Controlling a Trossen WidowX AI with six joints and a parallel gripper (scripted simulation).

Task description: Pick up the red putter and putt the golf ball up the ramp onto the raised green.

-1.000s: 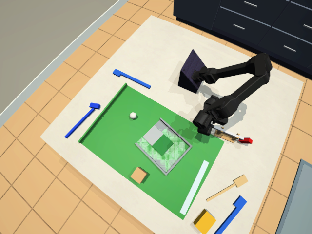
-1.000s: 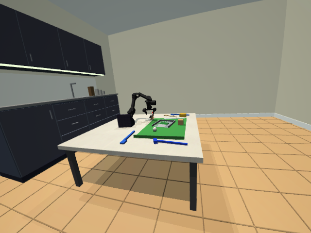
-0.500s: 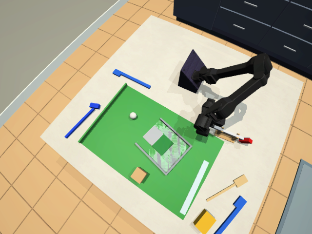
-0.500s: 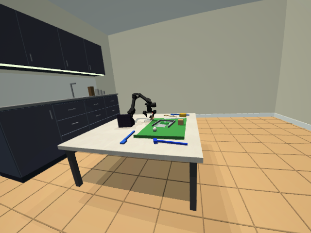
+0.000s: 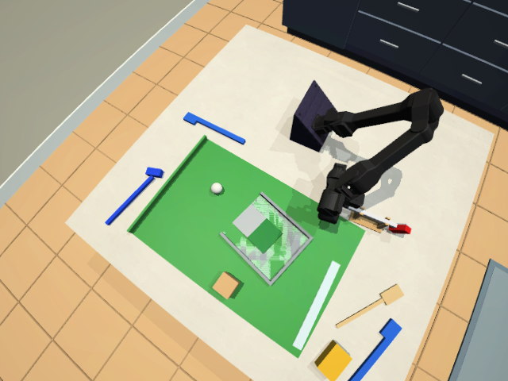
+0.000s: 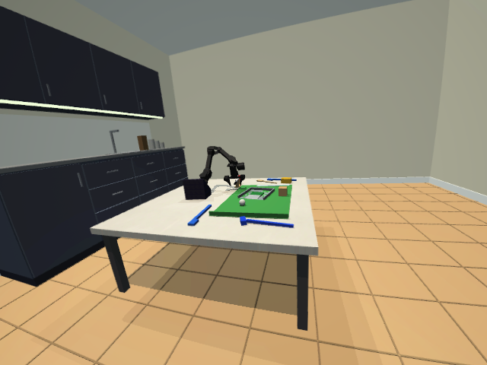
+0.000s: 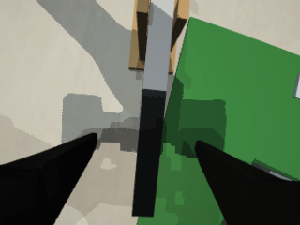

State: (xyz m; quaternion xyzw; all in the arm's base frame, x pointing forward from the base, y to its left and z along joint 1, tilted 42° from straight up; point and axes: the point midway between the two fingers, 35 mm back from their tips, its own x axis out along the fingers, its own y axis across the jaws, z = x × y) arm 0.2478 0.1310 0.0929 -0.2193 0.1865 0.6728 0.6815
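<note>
The red putter lies 10 mm behind my gripper tip, 110 mm to the left of it and 20 mm above it. Round my gripper tip: white golf ball (130 mm ahead, 420 mm to the right, 10 mm below); white strip (330 mm ahead, 70 mm to the left, 30 mm below); green mat (230 mm ahead, 260 mm to the right, 30 mm below).
</note>
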